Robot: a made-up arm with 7 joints.
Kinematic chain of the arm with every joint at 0, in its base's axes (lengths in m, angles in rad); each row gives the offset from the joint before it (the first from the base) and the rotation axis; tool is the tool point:
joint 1: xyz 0 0 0.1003 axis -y
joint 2: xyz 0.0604 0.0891 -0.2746 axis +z
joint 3: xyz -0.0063 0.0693 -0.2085 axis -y
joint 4: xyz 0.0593 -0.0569 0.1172 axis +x
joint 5: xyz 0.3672 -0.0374 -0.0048 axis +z
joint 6: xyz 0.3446 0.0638 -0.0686 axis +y
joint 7: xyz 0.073 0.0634 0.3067 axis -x
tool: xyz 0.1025 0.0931 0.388
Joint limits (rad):
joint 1: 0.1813..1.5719
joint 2: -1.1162..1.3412
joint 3: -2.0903..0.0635
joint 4: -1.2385..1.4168
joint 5: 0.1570..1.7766
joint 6: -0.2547..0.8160
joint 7: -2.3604..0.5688
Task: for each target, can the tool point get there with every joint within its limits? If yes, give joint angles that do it. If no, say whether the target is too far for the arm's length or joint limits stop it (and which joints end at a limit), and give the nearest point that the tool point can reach.
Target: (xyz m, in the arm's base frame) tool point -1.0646 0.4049 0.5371
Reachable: no: joint limits stop it (at a limit: joint 1, joint 3, joint 6) | nearest point -0.6567 0.3908 0.5207 | short by 0.408 m
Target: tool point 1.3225 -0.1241 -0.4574
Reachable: yes | joints 0.5743 0.1321 -1.4995 0.9030 0.8827 -0.1590 -0.7847
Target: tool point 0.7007 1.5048 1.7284
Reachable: no: too far | nearest point 0.6322 1.0582 1.2340 | short by 0.670 m
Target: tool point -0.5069 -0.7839 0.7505
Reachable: no: joint limits stop it (at a limit: joint 1, joint 3, joint 6) | nearest point -0.4621 -0.7571 0.7324 | short by 0.055 m
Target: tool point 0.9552 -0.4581 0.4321
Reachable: yes | joints 0.6475 -0.1258 -0.4285 0.9963 0.5253 -0.1533 -0.6882
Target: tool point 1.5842 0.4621 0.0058
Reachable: yes | joints 0.8122 0.6492 -0.9015 1.0058 0.3035 0.4464 -1.0932
